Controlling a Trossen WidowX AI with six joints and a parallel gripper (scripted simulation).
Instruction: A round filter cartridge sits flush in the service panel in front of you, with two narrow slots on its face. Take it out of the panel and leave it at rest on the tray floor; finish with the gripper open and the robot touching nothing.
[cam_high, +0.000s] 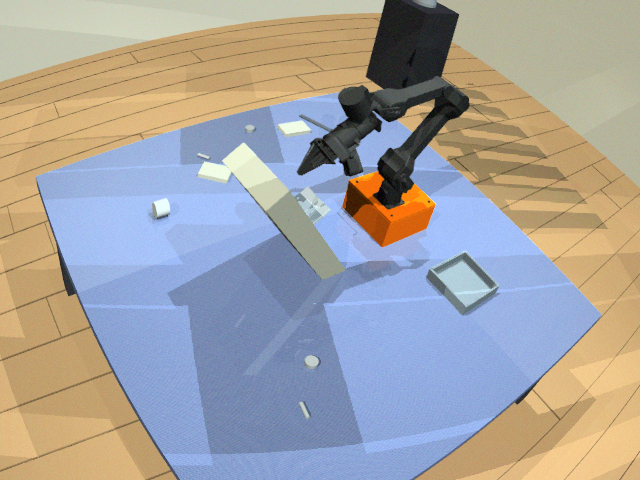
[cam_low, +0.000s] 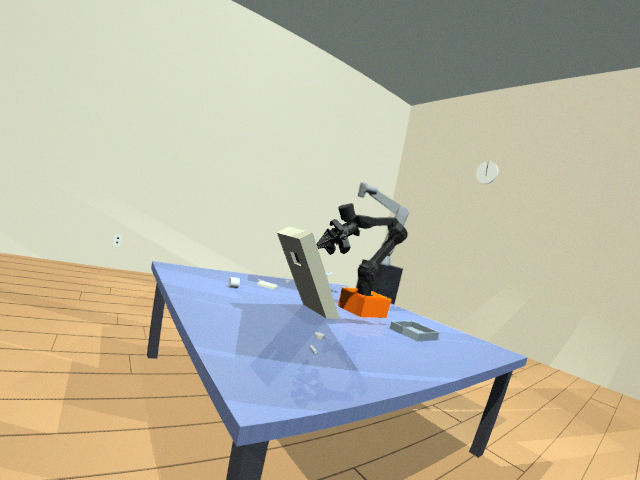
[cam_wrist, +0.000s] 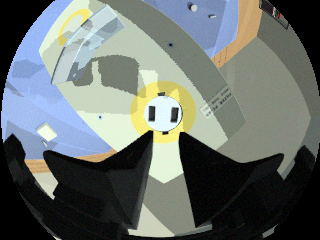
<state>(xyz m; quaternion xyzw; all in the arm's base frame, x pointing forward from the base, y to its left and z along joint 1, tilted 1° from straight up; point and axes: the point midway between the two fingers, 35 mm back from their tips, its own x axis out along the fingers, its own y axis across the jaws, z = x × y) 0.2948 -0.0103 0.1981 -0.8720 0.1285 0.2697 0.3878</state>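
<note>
Now: gripper tip 50 mm short of the white round filter cartridge and 40 mm above it. From my gripper tip the other things lie so: cream service panel 110 mm below; grey tray 380 mm behind, 290 mm to the left, 260 mm below.
</note>
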